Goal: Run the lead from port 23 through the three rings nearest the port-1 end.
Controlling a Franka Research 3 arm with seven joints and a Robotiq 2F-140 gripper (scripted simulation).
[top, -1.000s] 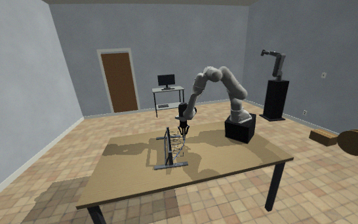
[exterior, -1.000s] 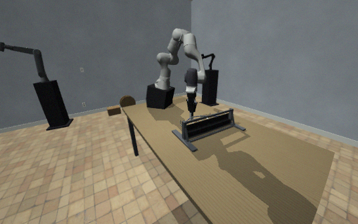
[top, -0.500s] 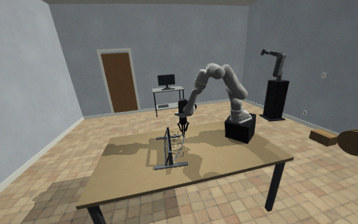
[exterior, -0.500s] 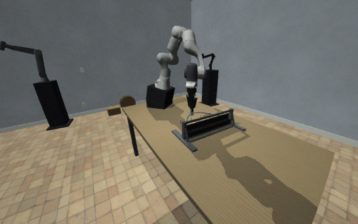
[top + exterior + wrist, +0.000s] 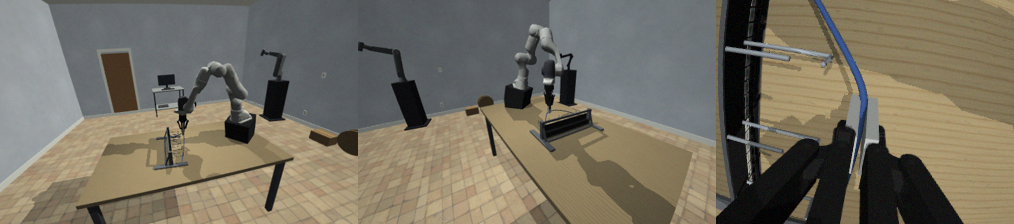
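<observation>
My gripper is now 160 mm short of the rack, 80 mm to the right of it and 80 mm above it.
</observation>
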